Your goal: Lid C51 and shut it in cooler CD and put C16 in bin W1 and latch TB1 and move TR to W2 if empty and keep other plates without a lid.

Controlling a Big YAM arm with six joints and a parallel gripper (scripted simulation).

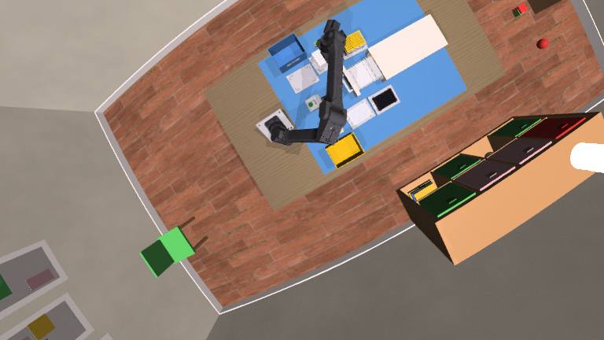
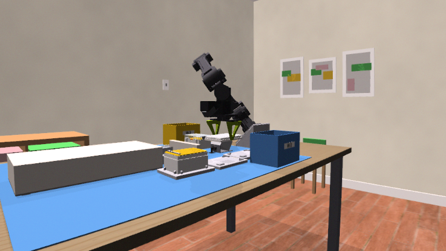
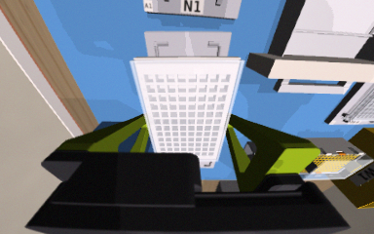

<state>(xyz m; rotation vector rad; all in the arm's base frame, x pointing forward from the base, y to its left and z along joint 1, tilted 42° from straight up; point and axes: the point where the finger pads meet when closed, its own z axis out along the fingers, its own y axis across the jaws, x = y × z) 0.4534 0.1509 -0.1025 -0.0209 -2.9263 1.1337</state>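
My gripper is now 20 cm to the left of the drawer, 17 cm short of it and 8 cm above it. Round my hand: nest label N1: 11 cm ahead, 9 cm below, 1 cm to the right; then plate lid: right at my hand; then white plate: right at my hand.
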